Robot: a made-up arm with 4 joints.
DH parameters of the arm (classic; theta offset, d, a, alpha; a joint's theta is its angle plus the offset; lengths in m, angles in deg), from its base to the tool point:
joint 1: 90 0.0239 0.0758 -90
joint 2: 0 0.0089 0.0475 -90
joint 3: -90 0.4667 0.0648 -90
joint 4: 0 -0.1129 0.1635 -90
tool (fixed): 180 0.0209 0 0
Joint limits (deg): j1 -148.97..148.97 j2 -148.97..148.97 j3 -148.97..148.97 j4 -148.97..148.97
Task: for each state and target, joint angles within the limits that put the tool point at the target. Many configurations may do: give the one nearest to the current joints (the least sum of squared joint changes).
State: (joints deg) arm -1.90 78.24 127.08 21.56
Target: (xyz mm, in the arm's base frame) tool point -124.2 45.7 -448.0
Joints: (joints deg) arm -3.66 37.74 88.64 17.92
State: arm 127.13 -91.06 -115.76 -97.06
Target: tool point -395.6 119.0 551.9
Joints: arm 85.69 -138.43 -114.35 -125.15
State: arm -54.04 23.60 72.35 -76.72
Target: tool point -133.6 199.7 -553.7
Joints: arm -34.21 11.22 49.92 -43.38
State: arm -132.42 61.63 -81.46 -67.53
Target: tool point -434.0 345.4 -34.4
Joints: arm -136.97 75.94 -80.43 -75.63
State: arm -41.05 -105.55 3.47 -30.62
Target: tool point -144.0 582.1 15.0
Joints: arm -9.97 -95.81 2.15 -8.17
